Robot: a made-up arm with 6 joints. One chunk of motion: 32 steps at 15 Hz.
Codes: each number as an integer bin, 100 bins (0 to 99) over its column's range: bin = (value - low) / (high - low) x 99, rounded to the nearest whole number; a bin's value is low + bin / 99 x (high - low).
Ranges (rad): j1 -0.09..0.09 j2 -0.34..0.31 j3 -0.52..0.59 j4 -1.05..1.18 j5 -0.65..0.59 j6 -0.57..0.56
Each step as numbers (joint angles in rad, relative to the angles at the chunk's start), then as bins.
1 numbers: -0.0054 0.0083 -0.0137 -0.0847 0.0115 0.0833
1 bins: 47 53 45 43 53 57
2 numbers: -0.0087 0.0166 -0.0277 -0.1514 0.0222 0.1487
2 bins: 45 54 44 40 54 63
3 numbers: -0.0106 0.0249 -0.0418 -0.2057 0.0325 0.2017
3 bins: 44 56 43 37 54 68
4 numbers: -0.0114 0.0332 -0.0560 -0.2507 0.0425 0.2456
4 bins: 43 57 41 35 55 71
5 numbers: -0.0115 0.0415 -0.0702 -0.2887 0.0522 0.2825
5 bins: 43 58 40 34 56 75
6 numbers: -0.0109 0.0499 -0.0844 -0.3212 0.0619 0.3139
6 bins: 44 59 39 32 57 77
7 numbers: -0.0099 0.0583 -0.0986 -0.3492 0.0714 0.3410
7 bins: 44 61 38 31 58 80
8 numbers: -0.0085 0.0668 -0.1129 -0.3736 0.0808 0.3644
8 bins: 45 62 36 30 58 82
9 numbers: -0.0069 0.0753 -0.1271 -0.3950 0.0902 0.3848
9 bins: 46 63 35 29 59 84
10 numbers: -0.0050 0.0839 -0.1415 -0.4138 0.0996 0.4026
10 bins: 47 65 34 28 60 85
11 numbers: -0.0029 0.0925 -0.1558 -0.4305 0.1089 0.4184
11 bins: 48 66 32 28 61 87
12 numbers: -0.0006 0.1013 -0.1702 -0.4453 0.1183 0.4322
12 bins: 49 67 31 27 61 88
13 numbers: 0.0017 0.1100 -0.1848 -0.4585 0.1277 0.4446
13 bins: 50 69 30 26 62 89
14 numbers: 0.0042 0.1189 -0.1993 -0.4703 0.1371 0.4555
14 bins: 52 70 29 26 63 90
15 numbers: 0.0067 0.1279 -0.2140 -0.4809 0.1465 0.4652
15 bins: 53 71 27 25 64 91
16 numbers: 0.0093 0.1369 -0.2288 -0.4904 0.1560 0.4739
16 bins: 55 73 26 25 64 91
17 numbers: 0.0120 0.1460 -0.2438 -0.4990 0.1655 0.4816
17 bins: 56 74 25 24 65 92
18 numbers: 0.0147 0.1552 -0.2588 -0.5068 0.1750 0.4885
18 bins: 58 75 23 24 66 93
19 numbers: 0.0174 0.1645 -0.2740 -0.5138 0.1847 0.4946
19 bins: 59 77 22 24 67 93
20 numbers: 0.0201 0.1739 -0.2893 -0.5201 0.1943 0.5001
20 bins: 61 78 21 24 67 94
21 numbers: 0.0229 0.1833 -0.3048 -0.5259 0.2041 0.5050
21 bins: 62 80 19 23 68 94
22 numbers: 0.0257 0.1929 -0.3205 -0.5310 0.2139 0.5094
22 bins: 64 81 18 23 69 95
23 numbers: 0.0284 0.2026 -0.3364 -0.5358 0.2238 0.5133
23 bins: 65 83 16 23 70 95
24 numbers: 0.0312 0.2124 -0.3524 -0.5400 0.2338 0.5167
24 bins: 67 84 15 23 71 95
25 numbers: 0.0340 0.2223 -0.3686 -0.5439 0.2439 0.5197
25 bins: 68 86 14 22 71 95
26 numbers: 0.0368 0.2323 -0.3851 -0.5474 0.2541 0.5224
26 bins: 70 87 12 22 72 96
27 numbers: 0.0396 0.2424 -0.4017 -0.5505 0.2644 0.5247
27 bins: 71 89 11 22 73 96
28 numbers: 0.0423 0.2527 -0.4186 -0.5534 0.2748 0.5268
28 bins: 73 90 9 22 74 96
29 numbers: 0.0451 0.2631 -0.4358 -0.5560 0.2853 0.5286
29 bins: 74 92 8 22 75 96
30 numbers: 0.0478 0.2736 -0.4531 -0.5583 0.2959 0.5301
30 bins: 76 93 6 22 76 96
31 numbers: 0.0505 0.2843 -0.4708 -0.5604 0.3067 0.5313
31 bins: 77 95 4 22 76 96
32 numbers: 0.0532 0.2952 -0.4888 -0.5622 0.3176 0.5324
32 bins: 79 97 3 22 77 97
